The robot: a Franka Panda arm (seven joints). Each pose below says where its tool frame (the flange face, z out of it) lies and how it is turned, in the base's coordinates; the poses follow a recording.
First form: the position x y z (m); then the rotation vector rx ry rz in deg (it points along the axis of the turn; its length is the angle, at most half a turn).
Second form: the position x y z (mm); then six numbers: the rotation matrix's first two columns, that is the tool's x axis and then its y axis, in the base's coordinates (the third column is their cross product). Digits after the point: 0 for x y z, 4 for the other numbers.
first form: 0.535 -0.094 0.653 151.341 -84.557 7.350
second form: 535 -94 653 0.5230 -0.8426 0.1287 -0.8521 -0.5202 0.0573
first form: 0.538 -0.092 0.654 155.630 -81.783 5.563
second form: 538 -92 654 0.5662 -0.8194 0.0892 -0.8240 -0.5656 0.0339
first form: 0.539 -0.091 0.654 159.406 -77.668 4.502
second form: 539 -91 654 0.6155 -0.7854 0.0656 -0.7878 -0.6157 0.0189
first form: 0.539 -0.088 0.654 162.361 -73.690 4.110
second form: 539 -88 654 0.6576 -0.7515 0.0539 -0.7528 -0.6582 0.0072
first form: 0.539 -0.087 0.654 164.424 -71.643 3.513
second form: 539 -87 654 0.6802 -0.7319 0.0402 -0.7323 -0.6810 -0.0059
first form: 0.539 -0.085 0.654 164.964 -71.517 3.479
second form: 539 -85 654 0.6829 -0.7296 0.0367 -0.7297 -0.6837 -0.0127
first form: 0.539 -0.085 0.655 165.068 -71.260 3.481
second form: 539 -85 655 0.6852 -0.7274 0.0367 -0.7276 -0.6859 -0.0126
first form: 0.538 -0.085 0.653 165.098 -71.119 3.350
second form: 538 -85 653 0.6864 -0.7264 0.0356 -0.7265 -0.6871 -0.0115
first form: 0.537 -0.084 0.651 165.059 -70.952 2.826
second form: 537 -84 651 0.6877 -0.7254 0.0311 -0.7255 -0.6881 -0.0074
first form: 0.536 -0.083 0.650 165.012 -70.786 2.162
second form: 536 -83 650 0.6889 -0.7244 0.0251 -0.7246 -0.6892 -0.0025
